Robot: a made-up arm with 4 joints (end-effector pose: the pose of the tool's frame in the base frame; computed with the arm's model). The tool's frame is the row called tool. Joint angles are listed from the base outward.
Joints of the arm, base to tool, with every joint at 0 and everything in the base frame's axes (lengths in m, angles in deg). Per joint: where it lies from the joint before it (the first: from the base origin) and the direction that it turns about. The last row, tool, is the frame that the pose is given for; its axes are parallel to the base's.
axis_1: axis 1 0 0 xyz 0.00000 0.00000 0.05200
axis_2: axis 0 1 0 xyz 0.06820 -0.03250 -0.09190
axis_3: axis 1 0 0 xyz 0.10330 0.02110 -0.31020
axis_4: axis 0 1 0 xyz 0.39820 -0.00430 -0.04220
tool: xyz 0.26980 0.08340 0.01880
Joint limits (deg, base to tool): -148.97..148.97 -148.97..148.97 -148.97..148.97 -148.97..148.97
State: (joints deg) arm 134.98 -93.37 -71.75 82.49
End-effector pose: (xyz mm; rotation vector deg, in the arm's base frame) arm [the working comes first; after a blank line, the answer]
Working (the frame after each row of the table, in the pose's form):
after axis_1: 0.0 0.0 52.0 134.98 0.00 0.00
after axis_2: 68.2 88.0 94.0 98.22 -43.17 -104.18
after axis_3: 371.8 -12.8 23.1 48.08 22.49 -94.64
after axis_4: 357.5 -265.1 -287.6 110.55 76.73 -44.27

516.3 -150.4 -491.9 110.55 76.73 -44.27
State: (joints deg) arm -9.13 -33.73 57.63 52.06
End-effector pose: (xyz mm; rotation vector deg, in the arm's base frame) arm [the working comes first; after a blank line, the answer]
Working (the frame after each row of the table, in the pose's form):
after axis_1: 0.0 0.0 52.0 -9.13 0.00 0.00
after axis_2: 68.2 -46.7 -33.6 -8.86 -33.66 2.69
after axis_3: 326.4 -57.7 -235.0 47.06 -29.00 19.11
after axis_4: 672.1 6.9 -43.5 33.69 19.66 37.59

843.1 229.8 -9.1 33.69 19.66 37.59
